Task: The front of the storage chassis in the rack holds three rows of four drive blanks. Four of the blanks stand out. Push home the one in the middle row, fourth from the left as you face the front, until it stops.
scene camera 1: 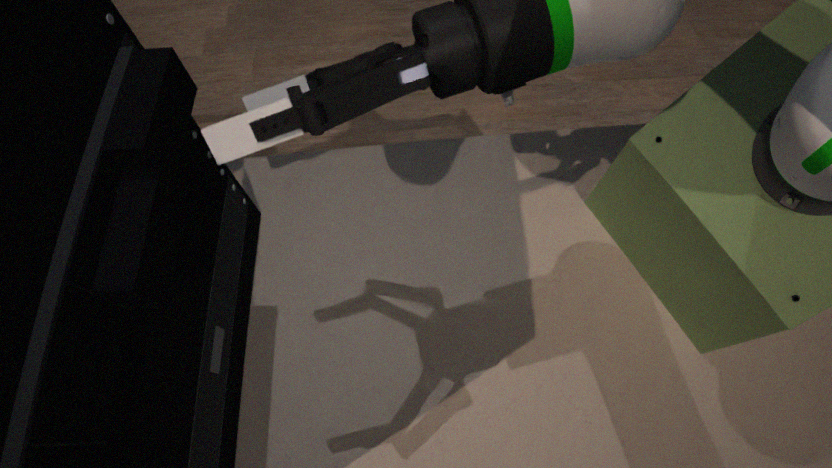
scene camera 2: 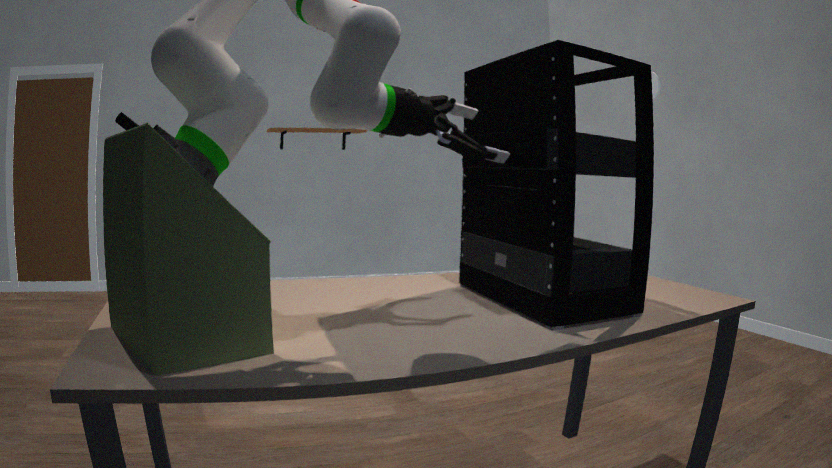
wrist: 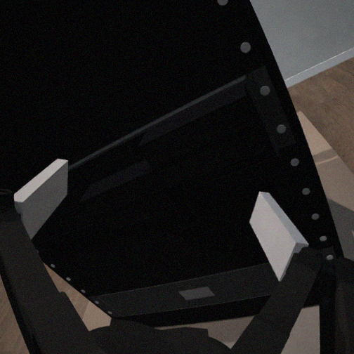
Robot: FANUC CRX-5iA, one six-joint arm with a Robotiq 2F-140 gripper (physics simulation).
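Pixels of known places: gripper, fingertip midpoint: [scene camera 1: 232, 125] [scene camera 2: 489, 135]; arm's base, origin of the base link: [scene camera 2: 177, 184].
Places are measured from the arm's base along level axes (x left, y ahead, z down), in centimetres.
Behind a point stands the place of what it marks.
Note:
The black rack [scene camera 2: 563, 203] @(x -5.3, y 76.4, z 2.7 cm) [wrist: 303, 176] holds the storage chassis, whose right ear [wrist: 270, 111] and side [scene camera 2: 605, 154] @(x -1.9, y 90.6, z -8.7 cm) show dimly. Its front is nearly black. Faint paler patches show below a thin grey edge in the wrist view, but the rows, the single drive blanks and which ones stand out cannot be told apart. My gripper [scene camera 1: 228, 125] @(x 5.1, y 63.8, z -10.7 cm) [scene camera 2: 485, 132] @(x 5.1, y 63.8, z -10.7 cm) [wrist: 163, 192] is open and empty, its two pale fingertips wide apart. It points at the rack's front, close to it, at about the chassis's height in scene camera 2. Whether a fingertip touches anything cannot be told.
A lower unit with a pale label [scene camera 1: 216, 349] @(x 19.8, y 74.6, z 17.8 cm) [scene camera 2: 500, 259] @(x 19.8, y 74.6, z 18.1 cm) [wrist: 197, 293] sits near the rack's bottom. The rack stands on the table [scene camera 2: 401, 343] @(x -4.3, y 43.0, z 29.7 cm). The arm's green pedestal [scene camera 1: 692, 232] @(x 4.9, y 10.8, z 12.6 cm) [scene camera 2: 192, 279] @(x -16.1, y 4.9, z 14.7 cm) stands at the other end. A wall shelf [scene camera 2: 317, 130] is behind the arm.

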